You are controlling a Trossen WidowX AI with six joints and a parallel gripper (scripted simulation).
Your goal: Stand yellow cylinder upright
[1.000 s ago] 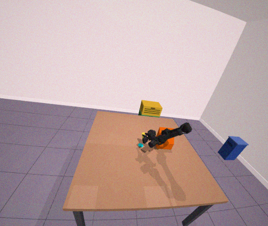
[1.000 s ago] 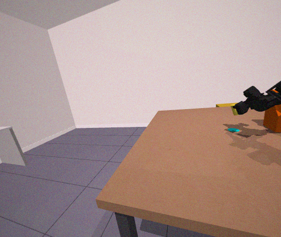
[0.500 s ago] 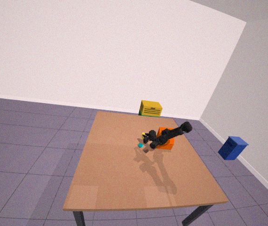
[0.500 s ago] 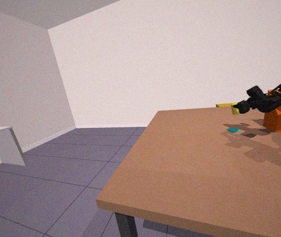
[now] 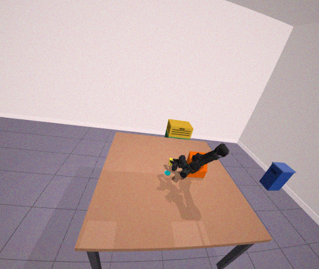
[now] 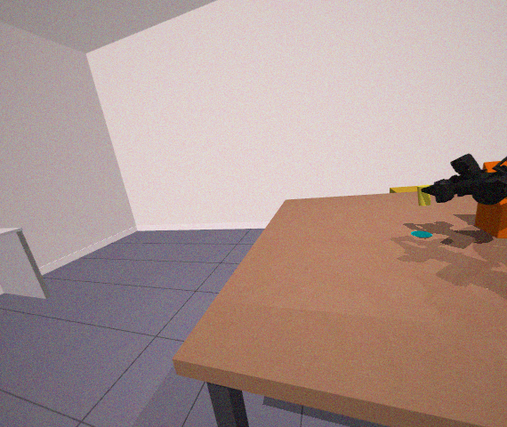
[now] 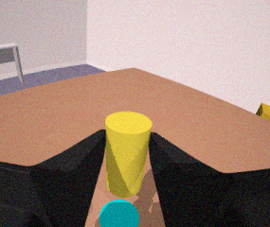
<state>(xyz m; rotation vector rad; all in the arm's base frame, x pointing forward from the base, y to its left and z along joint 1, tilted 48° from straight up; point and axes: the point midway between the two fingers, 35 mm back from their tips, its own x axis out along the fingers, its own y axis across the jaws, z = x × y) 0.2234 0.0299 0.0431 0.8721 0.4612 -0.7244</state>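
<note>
My gripper tip is 160 mm above the cyan circle. Also, from my gripper tip: yellow cylinder (20 mm below).
</note>
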